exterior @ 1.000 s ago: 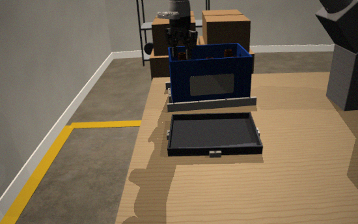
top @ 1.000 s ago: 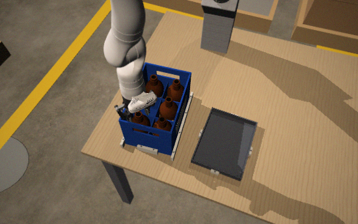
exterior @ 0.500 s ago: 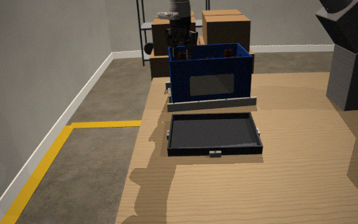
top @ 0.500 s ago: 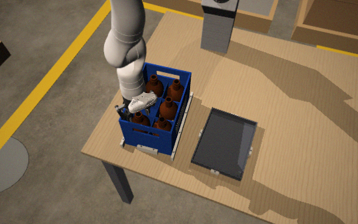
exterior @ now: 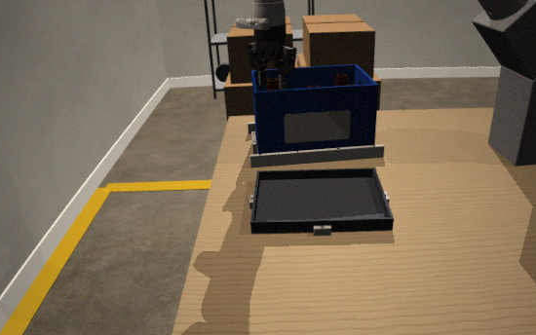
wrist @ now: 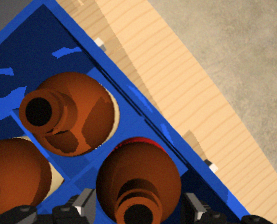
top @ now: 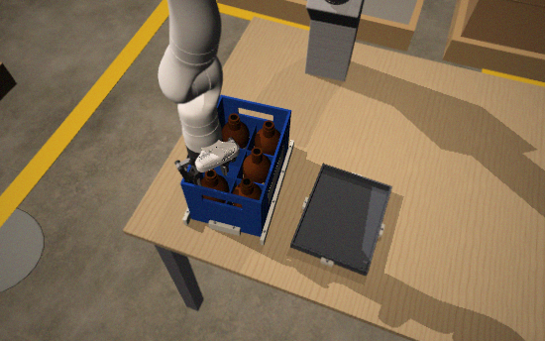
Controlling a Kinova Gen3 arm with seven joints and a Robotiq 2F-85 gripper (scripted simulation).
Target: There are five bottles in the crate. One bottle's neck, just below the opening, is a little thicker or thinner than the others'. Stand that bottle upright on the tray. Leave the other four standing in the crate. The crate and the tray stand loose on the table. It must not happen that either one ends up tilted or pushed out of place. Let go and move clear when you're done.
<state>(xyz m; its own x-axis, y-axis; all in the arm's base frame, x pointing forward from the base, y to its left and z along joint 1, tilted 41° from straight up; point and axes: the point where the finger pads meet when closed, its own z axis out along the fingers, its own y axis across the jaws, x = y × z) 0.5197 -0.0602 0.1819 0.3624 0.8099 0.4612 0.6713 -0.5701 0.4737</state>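
My hand is 10 cm past the blue crate, 7 cm above it and 1 cm to the right of it. Round my hand: dark grey tray: 29 cm to the left, 15 cm behind, 14 cm below.
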